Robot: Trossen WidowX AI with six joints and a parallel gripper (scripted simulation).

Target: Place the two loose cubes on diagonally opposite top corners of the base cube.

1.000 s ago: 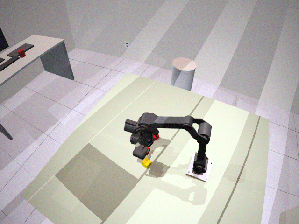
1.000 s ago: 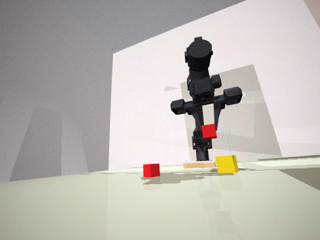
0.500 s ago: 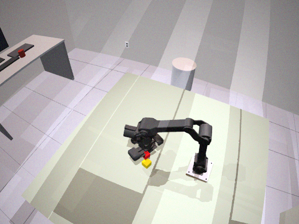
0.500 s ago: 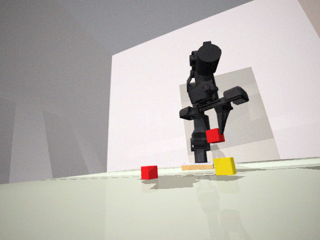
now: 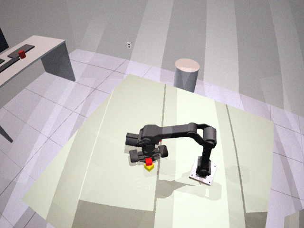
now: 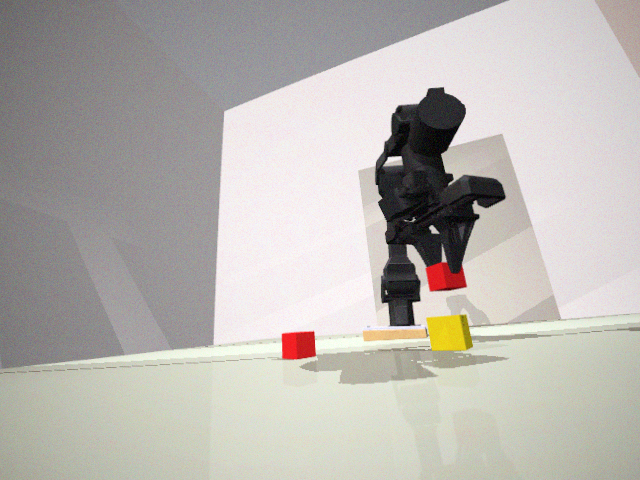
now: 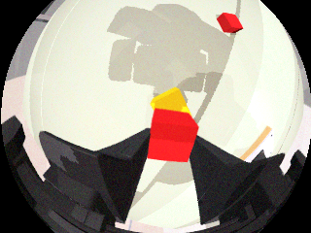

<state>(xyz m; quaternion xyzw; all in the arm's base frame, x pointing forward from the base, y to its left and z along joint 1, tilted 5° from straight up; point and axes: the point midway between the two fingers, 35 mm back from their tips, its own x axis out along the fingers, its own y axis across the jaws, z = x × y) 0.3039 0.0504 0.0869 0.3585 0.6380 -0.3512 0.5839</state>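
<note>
My gripper tip is now 7 cm above the yellow cube and 1 cm to the left of it.
</note>
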